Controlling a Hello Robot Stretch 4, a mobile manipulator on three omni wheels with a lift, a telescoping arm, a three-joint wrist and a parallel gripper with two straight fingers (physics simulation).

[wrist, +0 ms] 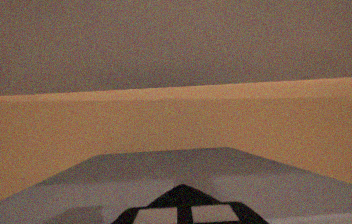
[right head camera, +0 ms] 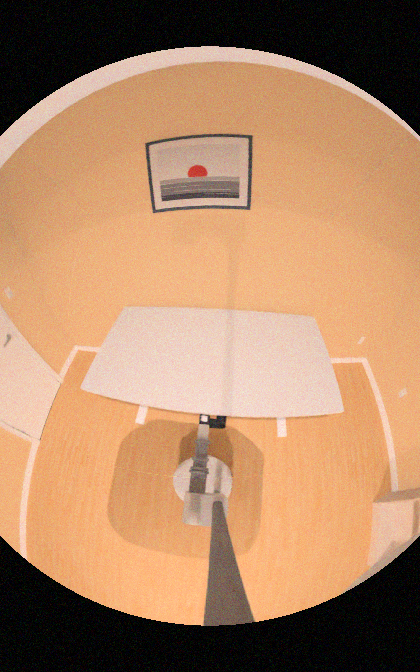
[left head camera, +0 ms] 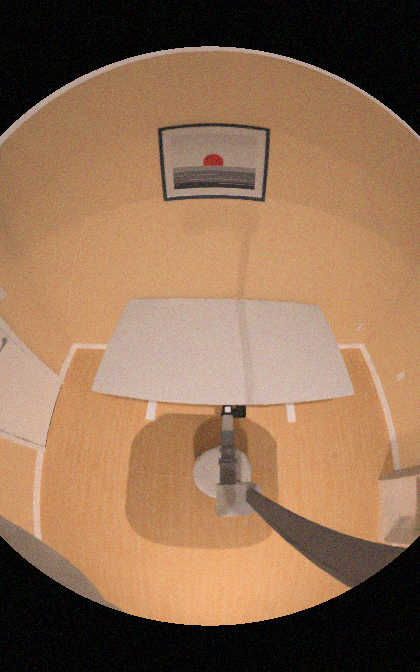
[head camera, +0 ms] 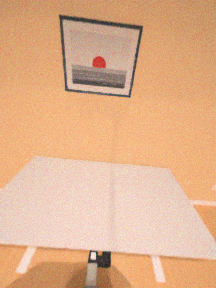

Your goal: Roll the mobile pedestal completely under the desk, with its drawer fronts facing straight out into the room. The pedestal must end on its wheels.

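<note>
The white desk (head camera: 107,210) (left head camera: 190,350) (right head camera: 170,360) stands against the back wall; its two pale feet show below the front edge. In the wrist view, its dark underside spans the top. A grey flat top with slanted sides, seemingly the pedestal (wrist: 165,165), lies ahead of and below my gripper, under the desk. The pedestal does not show in the head views, so its drawer fronts and wheels are hidden. My gripper (wrist: 183,202) is shut, with nothing visible between the fingers. In the head views, the arm reaches to the desk's front edge and the fingertips are hidden.
A framed picture (head camera: 99,77) (left head camera: 214,177) (right head camera: 200,189) hangs above the desk. A pale door (left head camera: 25,390) (right head camera: 22,380) is at the left. A pale box-like unit (left head camera: 395,505) (right head camera: 392,525) stands at the right edge, on the near side of the desk.
</note>
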